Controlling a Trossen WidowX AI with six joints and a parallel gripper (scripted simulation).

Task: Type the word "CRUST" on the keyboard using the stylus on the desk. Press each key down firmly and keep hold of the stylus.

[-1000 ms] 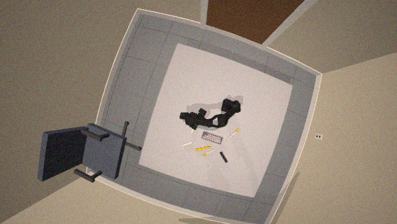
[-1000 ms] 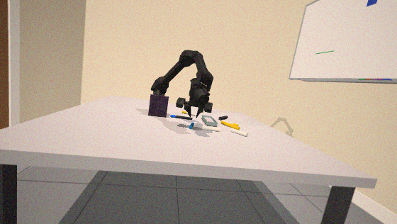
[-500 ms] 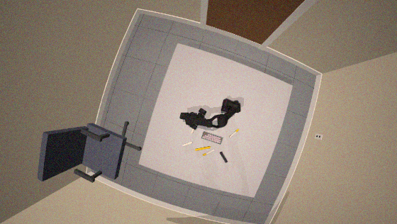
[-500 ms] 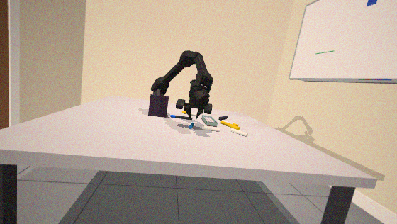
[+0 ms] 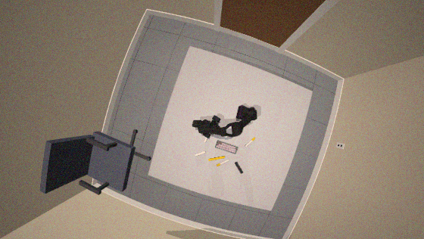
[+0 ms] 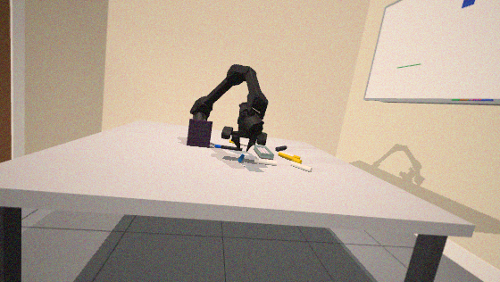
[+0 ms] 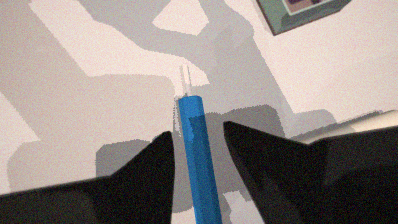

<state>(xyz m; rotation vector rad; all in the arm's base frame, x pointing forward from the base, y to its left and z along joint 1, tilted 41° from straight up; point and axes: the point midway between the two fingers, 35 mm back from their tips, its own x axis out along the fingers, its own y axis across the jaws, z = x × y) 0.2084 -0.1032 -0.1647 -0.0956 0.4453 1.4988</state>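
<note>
My gripper tip is 1 cm to the right of the blue stylus and 3 cm above it. The rest, counted from my gripper tip: stylus tip (1 cm ahead, 5 cm to the left, 3 cm below); blue-and-black pen (8 cm behind, 17 cm to the left, 3 cm below); yellow pen (25 cm ahead, 11 cm to the left, 3 cm below).
</note>
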